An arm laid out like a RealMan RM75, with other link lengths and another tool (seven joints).
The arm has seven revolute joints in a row. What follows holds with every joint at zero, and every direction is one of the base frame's.
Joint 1 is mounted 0.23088 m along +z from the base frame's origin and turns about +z.
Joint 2 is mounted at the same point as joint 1 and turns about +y.
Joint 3 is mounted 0.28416 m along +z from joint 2 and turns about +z.
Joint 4 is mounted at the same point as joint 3 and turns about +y.
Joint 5 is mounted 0.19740 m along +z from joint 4 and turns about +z.
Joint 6 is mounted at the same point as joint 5 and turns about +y.
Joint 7 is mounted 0.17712 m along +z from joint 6 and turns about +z.
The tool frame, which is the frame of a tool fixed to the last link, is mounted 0.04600 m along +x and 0.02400 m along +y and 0.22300 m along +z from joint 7; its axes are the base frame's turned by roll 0.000, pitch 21.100 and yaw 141.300 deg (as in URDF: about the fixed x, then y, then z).
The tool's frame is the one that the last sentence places.
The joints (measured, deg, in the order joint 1, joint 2, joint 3, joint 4, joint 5, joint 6, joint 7), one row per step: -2.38 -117.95 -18.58 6.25 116.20 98.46 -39.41; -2.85 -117.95 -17.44 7.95 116.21 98.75 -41.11; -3.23 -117.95 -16.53 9.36 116.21 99.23 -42.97; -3.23 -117.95 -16.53 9.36 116.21 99.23 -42.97; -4.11 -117.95 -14.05 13.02 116.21 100.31 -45.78; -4.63 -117.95 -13.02 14.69 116.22 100.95 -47.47; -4.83 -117.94 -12.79 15.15 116.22 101.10 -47.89; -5.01 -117.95 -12.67 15.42 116.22 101.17 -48.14; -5.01 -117.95 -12.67 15.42 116.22 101.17 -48.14
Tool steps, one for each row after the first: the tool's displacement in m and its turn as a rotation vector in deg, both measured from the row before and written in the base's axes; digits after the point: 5 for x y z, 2 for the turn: 0.00240 0.00074 -0.00414 -1.43 -0.03 -0.65; 0.00312 0.00022 -0.00214 -1.16 -0.49 -0.68; 0.00000 0.00000 0.00000 0.00 0.00 0.00; 0.00796 -0.00028 -0.00797 -2.76 0.76 -1.78; 0.00503 0.00030 -0.00243 -1.25 -0.06 -0.95; 0.00145 0.00048 -0.00038 -0.29 0.04 -0.28; 0.00119 0.00065 -0.00026 -0.16 0.01 -0.20; 0.00000 0.00000 0.00000 0.00 0.00 0.00
